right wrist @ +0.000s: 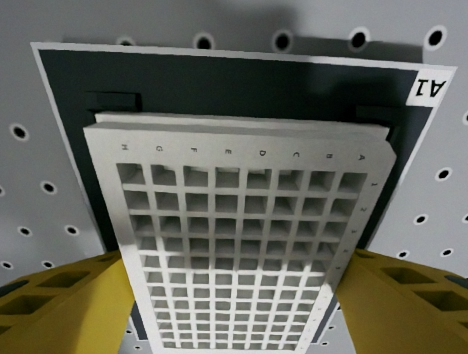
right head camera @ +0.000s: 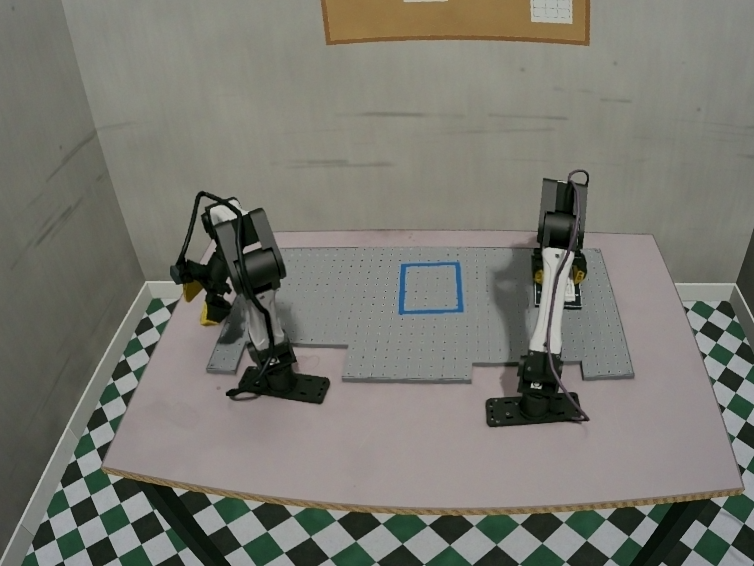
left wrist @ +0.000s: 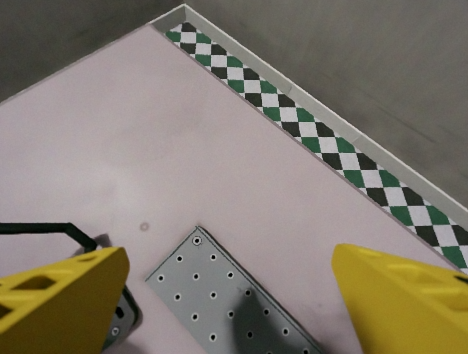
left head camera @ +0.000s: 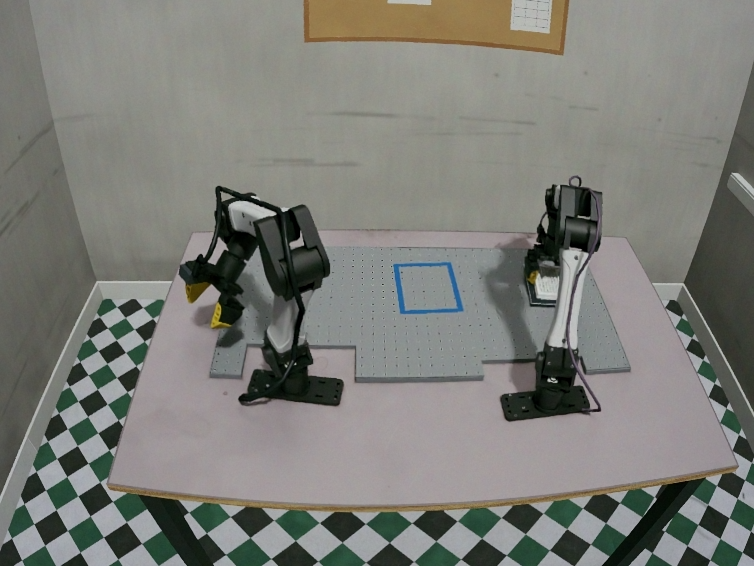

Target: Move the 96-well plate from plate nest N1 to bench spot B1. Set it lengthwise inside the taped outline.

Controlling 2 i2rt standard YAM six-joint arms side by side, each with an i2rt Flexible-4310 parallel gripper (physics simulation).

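Places are measured from the left arm's base along level axes (x ahead, y left, z up), in centimetres.
Where they show: left gripper, fingertip midpoint: (right head camera: 194, 313) (left wrist: 231, 254) (left head camera: 201, 315); right gripper, fingertip midpoint: (right wrist: 234, 256) (left head camera: 548, 283); left arm's base, origin of the base link: (right head camera: 283, 386) (left head camera: 295, 388); right arm's base, origin of the base link: (right head camera: 534, 411) (left head camera: 545, 404).
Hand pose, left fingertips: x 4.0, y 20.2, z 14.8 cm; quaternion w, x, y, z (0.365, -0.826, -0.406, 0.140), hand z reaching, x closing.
Things, the pixels of their centre, and the offset from my left fingertips. "*": a spot on its surface instead. Level surfaces: height alone.
- white 96-well plate, body centre: (right wrist: 234, 272) (right head camera: 557, 281) (left head camera: 549, 281) dx +35.9, dy -78.0, dz -11.6 cm
- dark nest, body centre: (right wrist: 235, 252) (right head camera: 557, 285) (left head camera: 548, 285) dx +35.9, dy -78.1, dz -12.7 cm
- blue taped outline, surface spot: (right head camera: 429, 264) (left head camera: 421, 264) * dx +41.1, dy -44.2, dz -13.5 cm
- grey perforated board, its level: dz -13.5 cm
- white A1 label, surface spot: (right wrist: 426, 88) * dx +43.6, dy -83.1, dz -12.3 cm
The white 96-well plate (left head camera: 546, 287) (right head camera: 570, 292) (right wrist: 226, 234) lies flat in the dark nest (left head camera: 531, 298) (right wrist: 240, 80), lengthwise away from the robot; the right arm partly hides both in the head views. My right gripper (right wrist: 234, 256) (right head camera: 559, 275) is low over the plate, its yellow fingers against both long sides; it looks shut on the plate. The blue taped outline (left head camera: 425, 264) (right head camera: 429, 264) lies empty on the grey board, left of the nest. My left gripper (left head camera: 207, 309) (right head camera: 199, 304) (left wrist: 231, 254) is wide open and empty, above the table's left side.
The grey perforated board (left head camera: 420, 359) (right head camera: 408, 362) (left wrist: 205, 305) carries the nest and outline. The arm bases (left head camera: 325, 389) (left head camera: 517, 406) stand at its front notches. A white A1 label (right wrist: 426, 88) marks the nest's corner. A wall (left head camera: 365, 170) stands behind the table.
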